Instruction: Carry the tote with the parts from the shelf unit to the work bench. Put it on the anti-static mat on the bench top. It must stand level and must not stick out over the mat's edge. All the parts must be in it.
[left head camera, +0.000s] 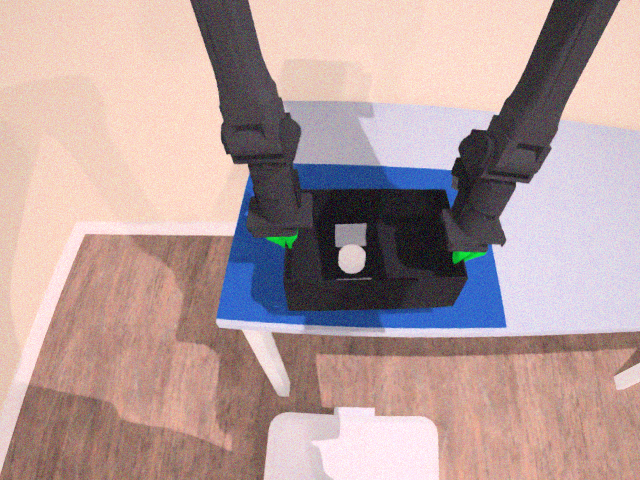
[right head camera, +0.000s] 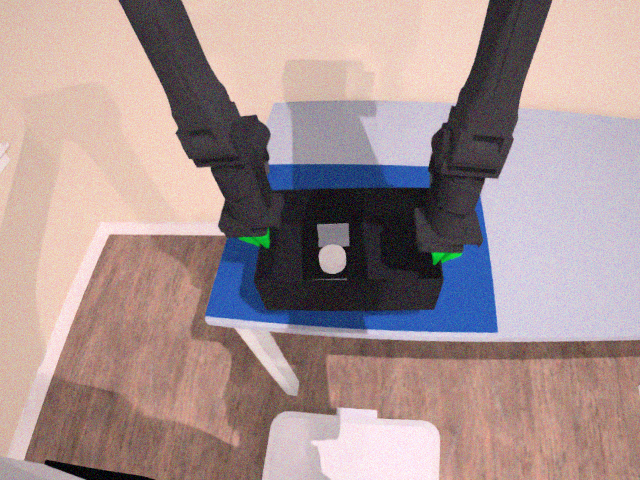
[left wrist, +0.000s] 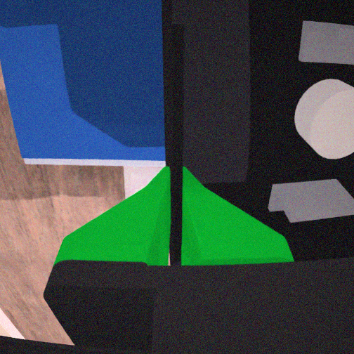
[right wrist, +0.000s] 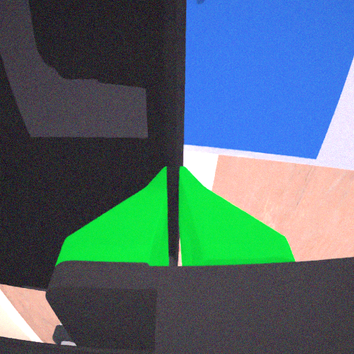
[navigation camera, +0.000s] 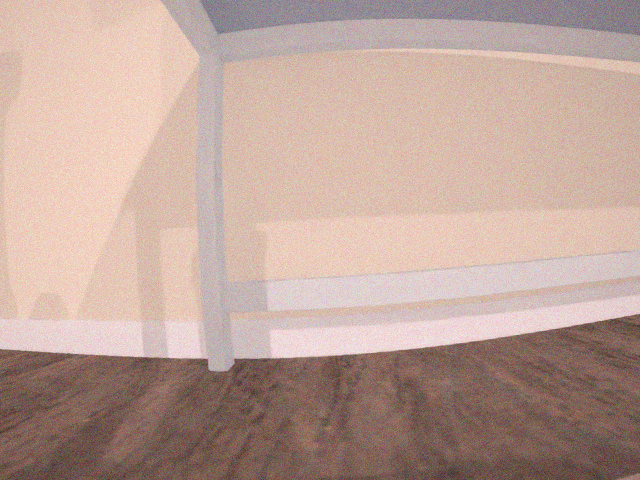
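Observation:
The black tote is over the blue anti-static mat on the white bench, inside the mat's edges as seen from above. I cannot tell whether it rests on the mat or hangs just above it. Inside lie a grey block, a pale cylinder, a flat grey piece and a dark angled part. My left gripper is shut on the tote's left wall, which shows between its green fingers in the left wrist view. My right gripper is shut on the right wall.
The mat lies at the bench's left front corner, above a white bench leg. A beige wall stands close behind and to the left. My white base is on the wooden floor in front. The navigation view shows the bench leg and frame.

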